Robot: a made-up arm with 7 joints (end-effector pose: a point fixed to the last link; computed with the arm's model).
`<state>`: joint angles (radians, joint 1 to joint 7).
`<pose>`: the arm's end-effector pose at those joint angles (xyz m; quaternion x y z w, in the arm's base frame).
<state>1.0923 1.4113 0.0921 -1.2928 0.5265 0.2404 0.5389</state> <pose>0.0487 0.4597 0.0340 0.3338 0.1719 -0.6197 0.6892</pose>
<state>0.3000 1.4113 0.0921 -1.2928 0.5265 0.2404 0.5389</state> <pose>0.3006 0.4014 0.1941 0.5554 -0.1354 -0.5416 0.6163</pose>
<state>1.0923 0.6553 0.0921 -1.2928 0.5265 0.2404 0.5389</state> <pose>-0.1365 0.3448 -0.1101 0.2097 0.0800 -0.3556 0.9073</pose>
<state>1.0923 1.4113 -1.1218 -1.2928 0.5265 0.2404 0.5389</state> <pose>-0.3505 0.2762 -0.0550 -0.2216 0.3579 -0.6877 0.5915</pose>
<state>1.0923 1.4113 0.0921 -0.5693 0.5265 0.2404 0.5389</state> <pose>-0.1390 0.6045 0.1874 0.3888 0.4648 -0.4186 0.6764</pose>
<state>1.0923 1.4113 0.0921 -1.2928 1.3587 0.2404 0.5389</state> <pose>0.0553 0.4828 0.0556 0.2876 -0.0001 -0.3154 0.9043</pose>
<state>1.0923 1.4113 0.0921 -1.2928 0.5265 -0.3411 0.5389</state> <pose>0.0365 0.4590 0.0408 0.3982 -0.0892 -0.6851 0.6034</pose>
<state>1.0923 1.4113 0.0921 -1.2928 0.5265 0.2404 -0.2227</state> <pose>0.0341 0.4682 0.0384 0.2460 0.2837 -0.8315 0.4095</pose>
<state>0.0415 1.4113 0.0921 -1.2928 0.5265 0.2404 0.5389</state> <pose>0.3448 0.3702 0.2800 0.6104 -0.2334 -0.4970 0.5709</pose>
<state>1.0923 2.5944 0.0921 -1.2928 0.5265 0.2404 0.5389</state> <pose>0.3810 0.2827 0.1530 0.4291 0.2632 -0.8474 0.1690</pose>
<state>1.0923 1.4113 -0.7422 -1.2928 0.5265 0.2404 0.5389</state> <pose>-0.2212 0.3415 -0.0868 -0.0470 0.3111 -0.6935 0.6482</pose>
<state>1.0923 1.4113 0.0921 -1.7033 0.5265 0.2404 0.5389</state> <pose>0.1260 0.3188 0.0091 0.2827 -0.0068 -0.6994 0.6564</pose>
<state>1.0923 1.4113 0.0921 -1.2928 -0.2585 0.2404 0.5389</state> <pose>0.0245 0.4537 0.0163 0.3252 0.3077 -0.8106 0.3775</pose>
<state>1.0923 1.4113 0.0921 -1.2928 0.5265 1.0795 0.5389</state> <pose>0.0574 0.4703 0.0197 0.1935 0.5177 -0.4361 0.7102</pose>
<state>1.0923 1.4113 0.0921 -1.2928 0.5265 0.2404 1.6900</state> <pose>0.0718 0.4642 0.0439 0.3736 -0.0375 -0.1448 0.9155</pose>
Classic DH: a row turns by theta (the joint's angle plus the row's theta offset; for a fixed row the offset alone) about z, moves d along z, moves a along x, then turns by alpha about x. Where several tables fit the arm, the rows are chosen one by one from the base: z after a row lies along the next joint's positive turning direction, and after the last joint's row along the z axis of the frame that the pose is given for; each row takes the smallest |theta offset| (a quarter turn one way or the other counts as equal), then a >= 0, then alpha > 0; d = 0 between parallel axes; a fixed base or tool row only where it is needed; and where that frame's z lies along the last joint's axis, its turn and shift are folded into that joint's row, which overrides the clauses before.
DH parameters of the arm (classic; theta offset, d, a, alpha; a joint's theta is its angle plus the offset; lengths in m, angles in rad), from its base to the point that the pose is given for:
base (fixed): 0 0.2778 -0.029 -1.2217
joint 1: 1.5708 0.0072 0.0152 1.5708
joint 2: 1.2217 -0.004 -0.005 -1.5708
joint 3: -1.5708 -0.23 0.007 -1.5708
joint 4: 0 0.043 -0.043 1.5708
joint 5: 0 -0.41 0.017 -1.5708
joint 6: 0 0.013 0.014 1.5708
joint 7: 1.222 0 -0.0234 0
tool (fixed): -2.7928 0.016 0 0

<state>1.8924 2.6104 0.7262 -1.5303 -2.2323 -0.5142 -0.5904</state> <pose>0.2616 0.1747 -0.0658 0.2196 -0.0342 -0.1318 0.9660</pose>
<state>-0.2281 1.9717 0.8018 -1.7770 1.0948 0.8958 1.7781</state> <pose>0.1117 0.0082 0.7137 0.2944 -0.7513 -0.1411 0.5736</pose>
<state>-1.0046 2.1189 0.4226 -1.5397 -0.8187 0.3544 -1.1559</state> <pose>-0.0389 0.0760 0.7435 0.4796 0.8681 0.1268 0.0175</pose>
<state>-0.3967 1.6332 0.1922 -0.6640 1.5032 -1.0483 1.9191</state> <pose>0.1603 0.5347 0.4647 -0.1739 0.9710 -0.1594 0.0398</pose>
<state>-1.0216 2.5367 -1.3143 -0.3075 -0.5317 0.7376 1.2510</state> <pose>-0.2117 0.5048 0.6370 0.6584 0.6738 0.1291 0.3096</pose>
